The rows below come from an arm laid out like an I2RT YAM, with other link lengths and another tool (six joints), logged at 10 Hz.
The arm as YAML. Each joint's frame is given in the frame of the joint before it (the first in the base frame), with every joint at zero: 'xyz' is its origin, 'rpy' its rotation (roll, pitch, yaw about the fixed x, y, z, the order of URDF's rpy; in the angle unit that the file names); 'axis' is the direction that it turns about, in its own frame. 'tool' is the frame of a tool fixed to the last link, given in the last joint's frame.
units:
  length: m
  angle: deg
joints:
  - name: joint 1
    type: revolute
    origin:
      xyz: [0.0, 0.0, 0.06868]
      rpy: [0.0, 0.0, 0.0]
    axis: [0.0, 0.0, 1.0]
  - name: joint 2
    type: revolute
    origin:
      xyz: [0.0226, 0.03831, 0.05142]
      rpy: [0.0, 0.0, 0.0]
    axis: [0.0, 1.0, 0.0]
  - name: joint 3
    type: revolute
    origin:
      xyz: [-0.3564, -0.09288, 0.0]
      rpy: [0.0, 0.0, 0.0]
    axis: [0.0, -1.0, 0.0]
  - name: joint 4
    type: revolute
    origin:
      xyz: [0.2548, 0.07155, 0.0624]
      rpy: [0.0, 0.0, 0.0]
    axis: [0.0, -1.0, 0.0]
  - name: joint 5
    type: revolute
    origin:
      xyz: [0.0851, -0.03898, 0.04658]
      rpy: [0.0, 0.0, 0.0]
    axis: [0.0, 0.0, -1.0]
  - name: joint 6
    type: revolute
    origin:
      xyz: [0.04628, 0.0, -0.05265]
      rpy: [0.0, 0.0, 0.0]
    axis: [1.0, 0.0, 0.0]
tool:
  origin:
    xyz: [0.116, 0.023, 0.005]
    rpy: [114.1, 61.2, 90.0]
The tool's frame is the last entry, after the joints.
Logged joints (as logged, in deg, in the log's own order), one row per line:
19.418 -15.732 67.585 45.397 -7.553 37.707
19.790 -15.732 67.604 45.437 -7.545 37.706
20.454 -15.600 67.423 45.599 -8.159 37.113
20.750 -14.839 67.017 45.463 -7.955 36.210
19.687 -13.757 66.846 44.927 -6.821 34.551
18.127 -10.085 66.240 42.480 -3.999 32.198
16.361 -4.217 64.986 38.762 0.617 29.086
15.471 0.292 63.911 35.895 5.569 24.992
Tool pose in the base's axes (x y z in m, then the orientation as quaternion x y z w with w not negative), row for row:
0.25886 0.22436 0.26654 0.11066 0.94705 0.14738 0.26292
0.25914 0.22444 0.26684 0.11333 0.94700 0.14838 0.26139
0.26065 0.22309 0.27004 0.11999 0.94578 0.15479 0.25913
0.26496 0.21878 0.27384 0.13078 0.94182 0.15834 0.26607
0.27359 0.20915 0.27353 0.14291 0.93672 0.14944 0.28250
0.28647 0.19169 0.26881 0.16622 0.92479 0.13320 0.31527
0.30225 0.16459 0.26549 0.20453 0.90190 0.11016 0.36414
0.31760 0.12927 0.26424 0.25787 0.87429 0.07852 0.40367
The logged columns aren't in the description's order. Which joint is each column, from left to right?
Columns, left to right: joint 6, joint 4, joint 2, joint 3, joint 5, joint 1.
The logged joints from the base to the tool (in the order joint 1, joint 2, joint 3, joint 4, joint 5, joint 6), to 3 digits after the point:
37.707 67.585 45.397 -15.732 -7.553 19.418
37.706 67.604 45.437 -15.732 -7.545 19.790
37.113 67.423 45.599 -15.600 -8.159 20.454
36.210 67.017 45.463 -14.839 -7.955 20.750
34.551 66.846 44.927 -13.757 -6.821 19.687
32.198 66.240 42.480 -10.085 -3.999 18.127
29.086 64.986 38.762 -4.217 0.617 16.361
24.992 63.911 35.895 0.292 5.569 15.471

